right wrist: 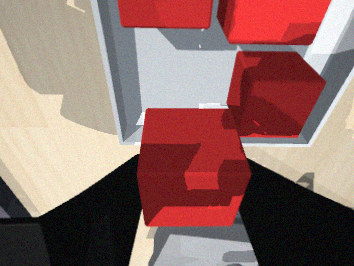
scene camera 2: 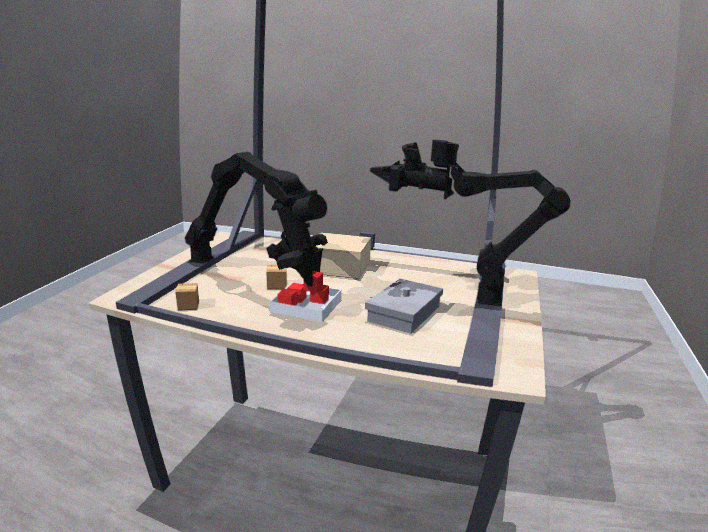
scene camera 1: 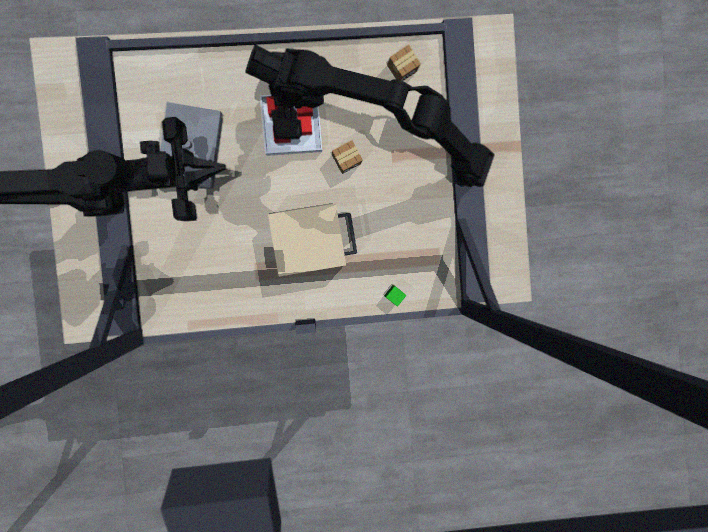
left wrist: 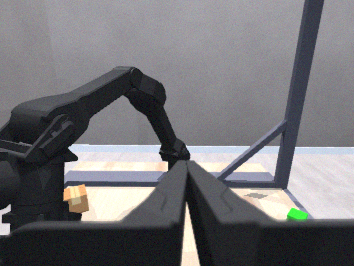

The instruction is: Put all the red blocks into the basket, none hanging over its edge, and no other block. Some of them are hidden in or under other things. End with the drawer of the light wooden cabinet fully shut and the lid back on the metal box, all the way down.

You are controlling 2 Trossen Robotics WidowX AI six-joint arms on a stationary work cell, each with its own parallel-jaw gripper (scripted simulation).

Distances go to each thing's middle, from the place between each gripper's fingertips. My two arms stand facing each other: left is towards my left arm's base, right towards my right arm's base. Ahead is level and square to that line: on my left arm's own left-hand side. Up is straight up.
Now: the white basket [scene camera 1: 307, 143] 100 mm below my right hand, 30 mm behind it and 20 mm to the right of it. From my right hand the other things lie so: metal box [scene camera 2: 388, 321]: 230 mm to the left, 90 mm below, 70 mm behind; then light wooden cabinet [scene camera 1: 309, 239]: 330 mm behind, 70 mm below, 40 mm to the right; then grey metal lid [scene camera 1: 203, 125]: 230 mm to the left, 70 mm behind, 60 mm below.
Now: the grey metal lid 110 mm ahead of my left hand, 100 mm to the left of it and 290 mm below it. The rest, counted from my left hand: white basket: 150 mm ahead, 150 mm to the right, 330 mm below; then metal box: 110 mm ahead, 100 mm to the left, 320 mm below; then light wooden cabinet: 150 mm behind, 170 mm to the right, 300 mm below.
